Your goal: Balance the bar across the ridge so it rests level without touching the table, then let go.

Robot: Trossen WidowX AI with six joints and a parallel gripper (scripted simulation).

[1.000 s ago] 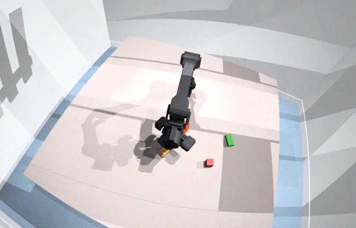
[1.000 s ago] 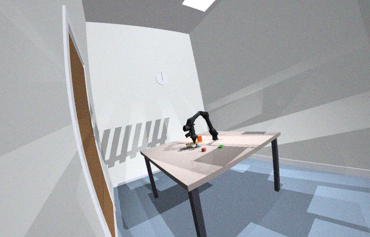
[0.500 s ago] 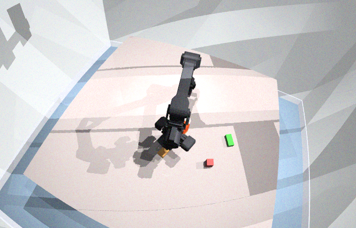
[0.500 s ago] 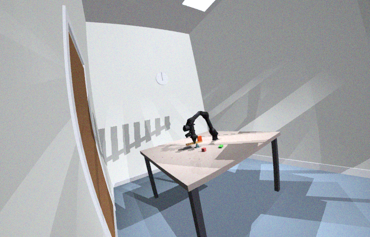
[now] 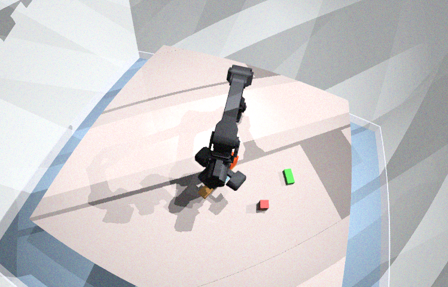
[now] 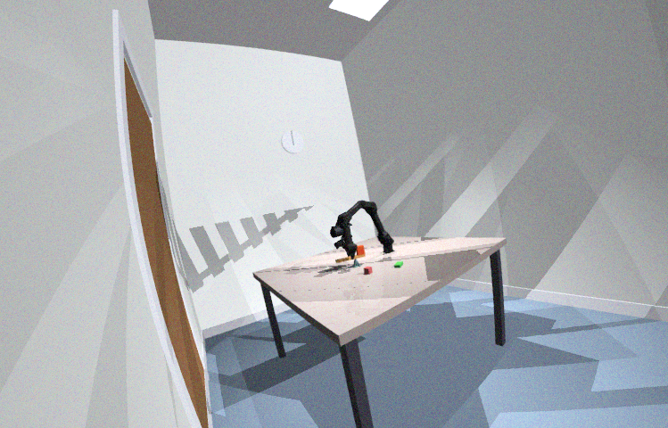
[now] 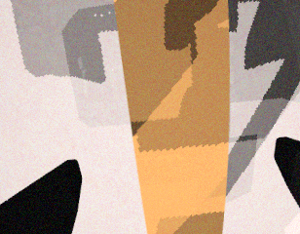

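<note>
Now: gripper tip 3 cm past the teal ridge, 3 cm above it and 1 cm to the right of it. The rest, counted from my gripper tip: red cube: 20 cm to the left, 4 cm below, 3 cm ahead; green block: 28 cm to the left, 13 cm behind, 5 cm below.
</note>
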